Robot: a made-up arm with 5 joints.
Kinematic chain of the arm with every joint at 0, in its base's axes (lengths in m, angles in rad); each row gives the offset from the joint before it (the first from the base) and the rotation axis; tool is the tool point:
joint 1: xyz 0 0 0.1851 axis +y
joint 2: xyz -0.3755 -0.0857 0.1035 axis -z
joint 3: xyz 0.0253 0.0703 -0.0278 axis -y
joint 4: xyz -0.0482 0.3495 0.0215 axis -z
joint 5: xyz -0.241 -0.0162 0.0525 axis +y
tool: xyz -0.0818 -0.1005 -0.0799
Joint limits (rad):
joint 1: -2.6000..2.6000
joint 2: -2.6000..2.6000
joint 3: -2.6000..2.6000
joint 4: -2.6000..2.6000
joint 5: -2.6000..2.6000
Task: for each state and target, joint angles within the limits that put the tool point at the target. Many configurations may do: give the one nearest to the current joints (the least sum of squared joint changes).
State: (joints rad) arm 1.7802 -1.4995 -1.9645 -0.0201 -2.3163
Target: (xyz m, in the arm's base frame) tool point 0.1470 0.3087 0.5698
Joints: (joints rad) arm 1.5995 -0.6627 -2.3743 0.1174 -2.6000
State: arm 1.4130 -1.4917 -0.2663 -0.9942 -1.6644
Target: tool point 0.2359 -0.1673 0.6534
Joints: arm 1.9346 -1.8235 -0.2816 -1.0598 -0.8909
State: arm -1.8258 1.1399 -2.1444 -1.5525 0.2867
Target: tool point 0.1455 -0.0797 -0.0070
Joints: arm -1.8021 1.5972 -1.7670 -1.9327 0.0592
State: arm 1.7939 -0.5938 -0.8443 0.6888 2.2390
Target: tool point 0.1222 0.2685 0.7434
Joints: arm 0.9980 -0.3240 -1.1706 0.1856 2.5869
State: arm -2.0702 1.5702 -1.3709 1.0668 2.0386
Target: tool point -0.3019 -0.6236 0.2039
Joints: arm -1.8097 2.1166 -1.6423 1.3469 1.8997
